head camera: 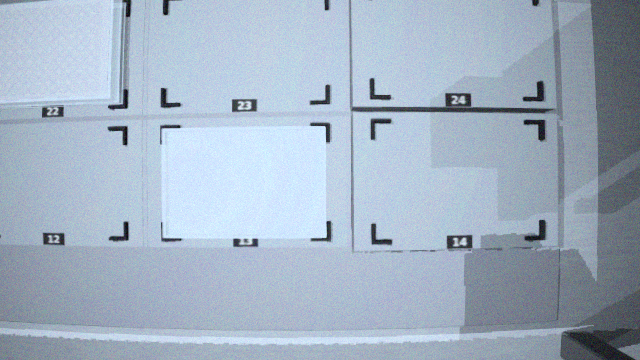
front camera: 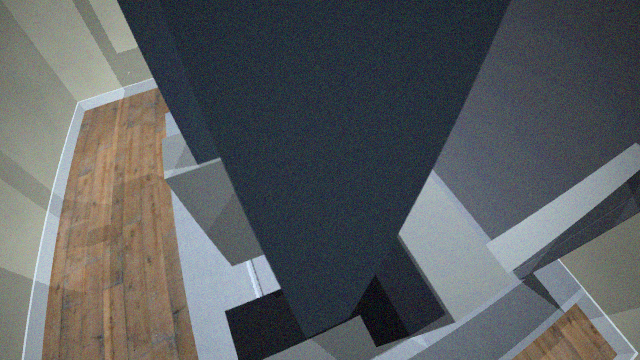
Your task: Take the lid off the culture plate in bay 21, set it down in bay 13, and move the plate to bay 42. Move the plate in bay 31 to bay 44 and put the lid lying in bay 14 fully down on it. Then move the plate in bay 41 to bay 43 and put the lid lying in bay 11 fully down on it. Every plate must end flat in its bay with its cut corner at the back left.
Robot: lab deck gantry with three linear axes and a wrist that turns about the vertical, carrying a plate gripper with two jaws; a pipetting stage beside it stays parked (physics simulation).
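Places are measured from the robot's base along level axes (x right, y up, z back), in metres.
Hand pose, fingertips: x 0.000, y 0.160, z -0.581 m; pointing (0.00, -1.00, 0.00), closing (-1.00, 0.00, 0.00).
Things, the pixels of their top centre, and the offset from my fingertips. "pt": a spot on its surface instead.
- Bay 14 at a spot on its surface: (head camera: 400,190) pt dx -0.036, dy -0.146, dz +0.070 m
- plate with a patterned pale top, top centre: (head camera: 39,50) dx -0.150, dy -0.146, dz +0.353 m
A pale, flat lid (head camera: 244,185) lies square in bay 13 in the head view, inside or over its black corner marks. Bay 14 (head camera: 400,190), to its right, shows its corner marks and number plate, with no lid in it. In the front view the dark column of the gantry (front camera: 310,150) fills the middle and hides the bays. Parts of a black housing show at its lower end; the gripper's jaws are hidden, so their opening and anything between them cannot be seen. Bays 21, 31, 41, 42, 43, 44 and 11 do not show.
A plate with a patterned pale top (head camera: 55,52) stands in bay 22, cut off by the head view's left edge. Bays 23 (head camera: 245,60) and 24 (head camera: 425,50) lie behind bays 13 and 14. A grey block (front camera: 215,215) stands left of the column, and a pale beam (front camera: 565,205) crosses at right.
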